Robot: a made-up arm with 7 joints. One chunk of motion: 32 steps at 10 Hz.
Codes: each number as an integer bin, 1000 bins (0 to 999) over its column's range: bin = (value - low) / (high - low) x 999, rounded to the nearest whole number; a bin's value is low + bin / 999 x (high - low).
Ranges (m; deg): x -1.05..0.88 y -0.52..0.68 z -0.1..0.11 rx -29..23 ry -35..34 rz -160..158
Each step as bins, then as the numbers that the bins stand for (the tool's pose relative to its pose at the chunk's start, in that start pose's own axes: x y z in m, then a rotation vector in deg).
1 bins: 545 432 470 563 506 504
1 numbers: 0.0029 -0.0011 -0.0012 0.31 -0.05 0.43
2 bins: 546 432 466 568 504 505
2 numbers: 0.0048 -0.0011 -0.0020 0.57 -0.19 0.75
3 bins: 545 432 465 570 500 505
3 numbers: 0.0029 -0.0011 -0.0023 0.67 -0.47 0.75
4 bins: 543 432 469 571 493 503
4 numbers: -0.0010 -0.0011 -0.0014 0.72 -0.95 0.11
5 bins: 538 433 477 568 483 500
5 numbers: -0.0106 0.0001 0.0003 0.57 -1.64 -0.84
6 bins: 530 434 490 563 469 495
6 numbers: -0.0261 0.0013 0.0030 0.31 -2.61 -2.43
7 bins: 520 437 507 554 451 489
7 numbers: -0.0454 0.0049 0.0066 -0.16 -3.85 -4.34
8 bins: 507 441 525 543 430 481
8 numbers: -0.0705 0.0097 0.0104 -0.74 -5.30 -6.89
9 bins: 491 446 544 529 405 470
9 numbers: -0.1014 0.0157 0.0144 -1.46 -7.03 -10.39
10 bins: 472 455 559 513 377 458
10 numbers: -0.1381 0.0265 0.0175 -2.30 -8.96 -14.21
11 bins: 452 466 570 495 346 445
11 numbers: -0.1768 0.0398 0.0198 -3.23 -11.10 -18.35
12 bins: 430 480 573 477 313 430
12 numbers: -0.2193 0.0566 0.0205 -4.17 -13.38 -23.12
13 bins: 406 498 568 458 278 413
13 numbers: -0.2656 0.0782 0.0194 -5.16 -15.80 -28.53
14 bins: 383 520 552 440 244 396
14 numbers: -0.3101 0.1046 0.0160 -6.10 -18.15 -33.95
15 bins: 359 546 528 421 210 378
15 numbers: -0.3564 0.1359 0.0110 -7.09 -20.50 -39.68
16 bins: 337 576 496 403 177 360
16 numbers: -0.3989 0.1719 0.0043 -8.02 -22.77 -45.41
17 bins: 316 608 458 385 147 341
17 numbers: -0.4395 0.2103 -0.0037 -8.96 -24.85 -51.45
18 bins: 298 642 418 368 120 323
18 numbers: -0.4743 0.2512 -0.0121 -9.84 -26.71 -57.18
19 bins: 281 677 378 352 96 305
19 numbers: -0.5071 0.2932 -0.0205 -10.68 -28.37 -62.91
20 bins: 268 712 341 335 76 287
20 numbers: -0.5322 0.3353 -0.0283 -11.56 -29.75 -68.64
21 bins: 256 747 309 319 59 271
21 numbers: -0.5554 0.3773 -0.0350 -12.40 -30.92 -73.74
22 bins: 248 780 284 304 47 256
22 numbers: -0.5709 0.4169 -0.0403 -13.18 -31.75 -78.51
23 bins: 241 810 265 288 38 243
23 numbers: -0.5844 0.4530 -0.0443 -14.01 -32.38 -82.65
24 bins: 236 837 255 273 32 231
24 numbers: -0.5941 0.4854 -0.0464 -14.79 -32.79 -86.47
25 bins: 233 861 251 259 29 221
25 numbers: -0.5999 0.5142 -0.0472 -15.52 -33.00 -89.65
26 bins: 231 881 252 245 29 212
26 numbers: -0.6037 0.5383 -0.0470 -16.25 -33.00 -92.52
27 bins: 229 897 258 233 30 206
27 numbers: -0.6076 0.5575 -0.0458 -16.87 -32.93 -94.43
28 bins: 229 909 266 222 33 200
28 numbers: -0.6076 0.5719 -0.0441 -17.44 -32.72 -96.34
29 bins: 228 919 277 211 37 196
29 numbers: -0.6095 0.5839 -0.0418 -18.02 -32.44 -97.61
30 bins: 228 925 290 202 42 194
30 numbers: -0.6095 0.5911 -0.0390 -18.49 -32.10 -98.25
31 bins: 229 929 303 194 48 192
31 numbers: -0.6076 0.5959 -0.0363 -18.90 -31.68 -98.88
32 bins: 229 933 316 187 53 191
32 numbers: -0.6076 0.6007 -0.0336 -19.27 -31.34 -99.20
